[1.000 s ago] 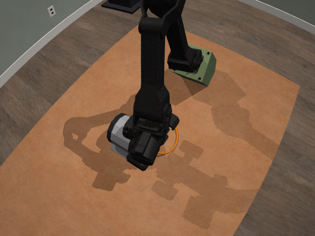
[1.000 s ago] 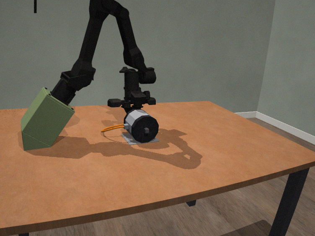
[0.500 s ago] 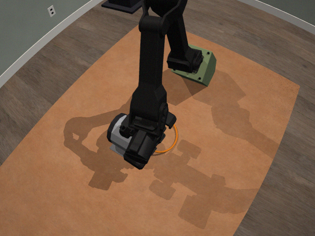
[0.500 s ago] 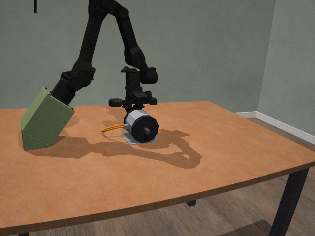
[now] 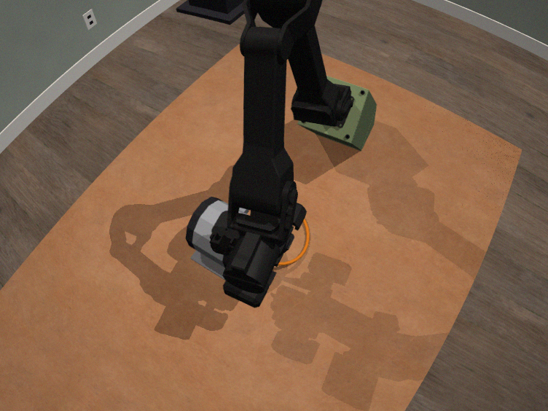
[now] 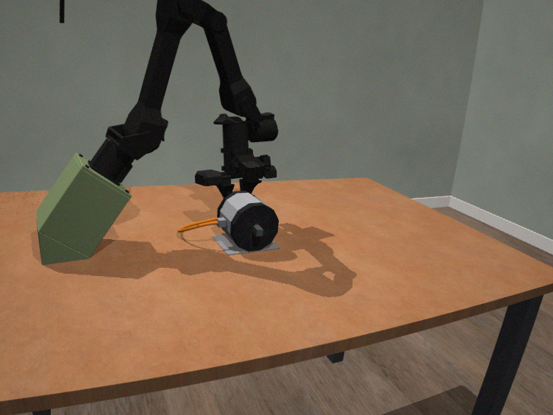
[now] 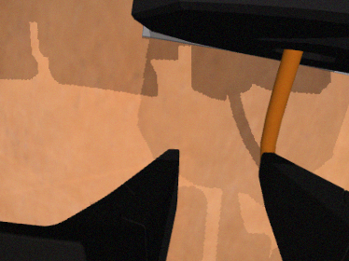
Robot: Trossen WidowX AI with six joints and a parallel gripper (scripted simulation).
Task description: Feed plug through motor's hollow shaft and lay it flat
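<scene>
Right now my hand is 20 mm past the grey plug, 150 mm to the left of it and 20 mm above it.
</scene>
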